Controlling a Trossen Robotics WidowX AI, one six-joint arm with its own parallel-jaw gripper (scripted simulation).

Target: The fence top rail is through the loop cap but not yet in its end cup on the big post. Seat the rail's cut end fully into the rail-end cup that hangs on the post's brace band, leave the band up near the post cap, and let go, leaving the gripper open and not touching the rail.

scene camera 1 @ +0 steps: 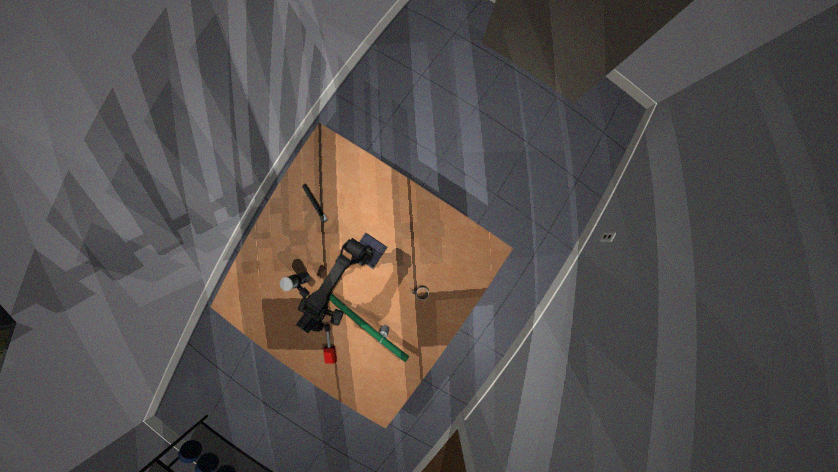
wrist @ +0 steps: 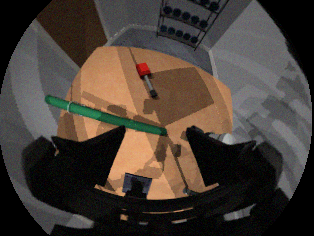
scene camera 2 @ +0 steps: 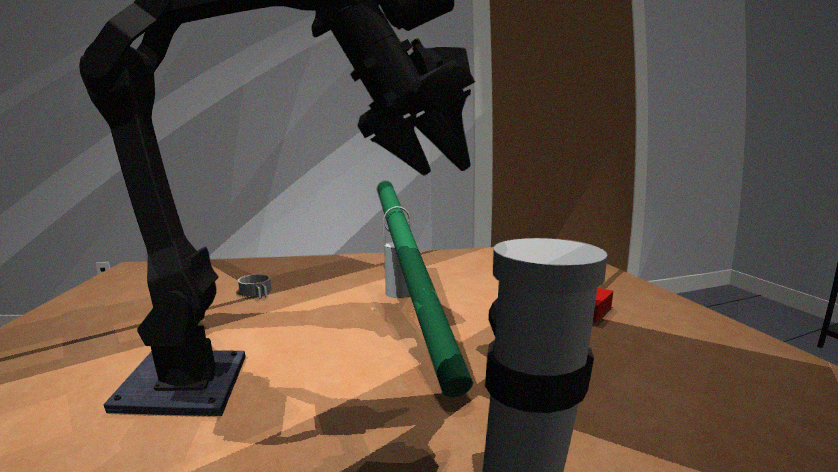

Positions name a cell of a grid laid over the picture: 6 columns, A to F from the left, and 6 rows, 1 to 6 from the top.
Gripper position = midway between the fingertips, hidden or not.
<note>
My gripper (scene camera 2: D3) is open, holding nothing. Also in view: a green top rail (scene camera 2: D5) and a big grey post (scene camera 2: D4).
The green top rail also shows in scene camera 1 (scene camera 1: C5) and in the wrist view (wrist: B3). My gripper shows as well in the wrist view (wrist: C4).
</note>
